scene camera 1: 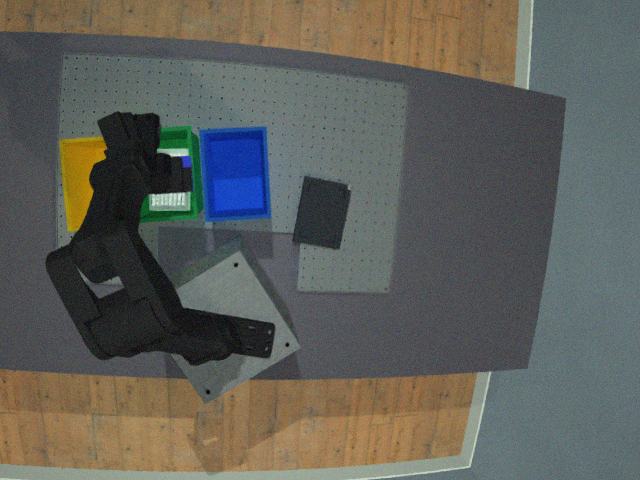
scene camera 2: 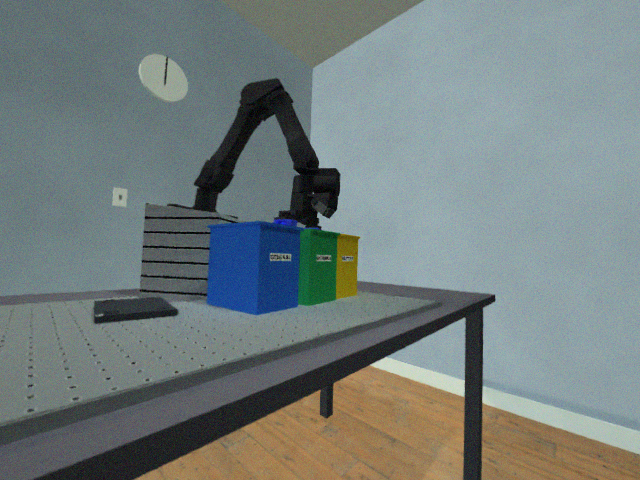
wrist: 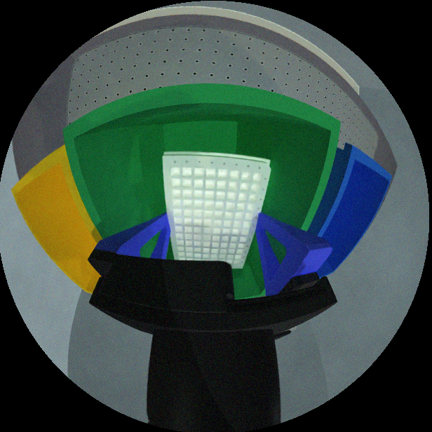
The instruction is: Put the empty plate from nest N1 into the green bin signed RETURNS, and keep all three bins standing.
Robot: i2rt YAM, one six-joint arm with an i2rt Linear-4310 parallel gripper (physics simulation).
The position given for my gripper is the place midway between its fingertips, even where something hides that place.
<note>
I see my gripper (scene camera 1: 169, 176), a blue bin (scene camera 2: 253, 267), a yellow bin (scene camera 1: 78, 155), a green bin (scene camera 2: 318, 249), a white plate (scene camera 1: 173, 201) and a dark nest (scene camera 1: 322, 211).
The blue bin also shows in scene camera 1 (scene camera 1: 235, 174) and in the wrist view (wrist: 357, 184). The yellow bin is seen too in scene camera 2 (scene camera 2: 347, 245) and in the wrist view (wrist: 47, 197). The green bin also shows in scene camera 1 (scene camera 1: 182, 137) and in the wrist view (wrist: 115, 151).
</note>
